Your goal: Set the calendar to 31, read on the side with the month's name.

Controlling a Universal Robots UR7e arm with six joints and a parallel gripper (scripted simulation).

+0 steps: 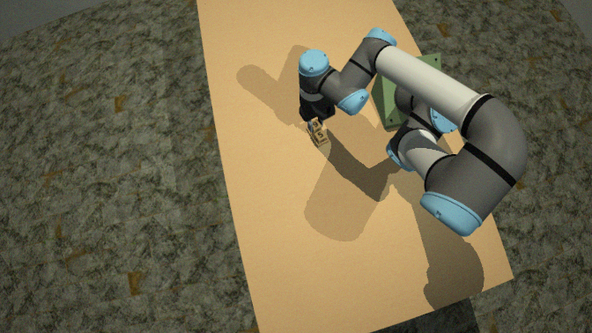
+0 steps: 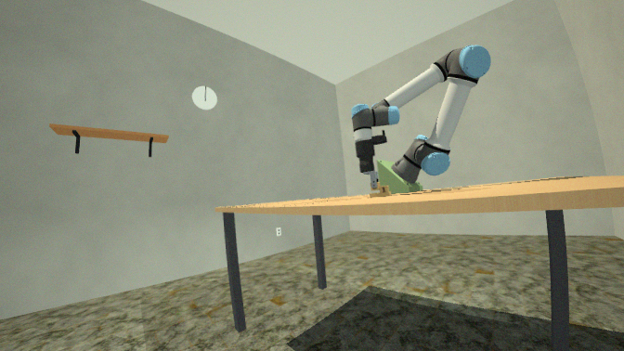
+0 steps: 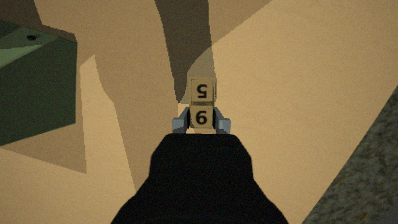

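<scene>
The wooden tray lies 2 cm to the left of my hand and 5 cm below it.
</scene>
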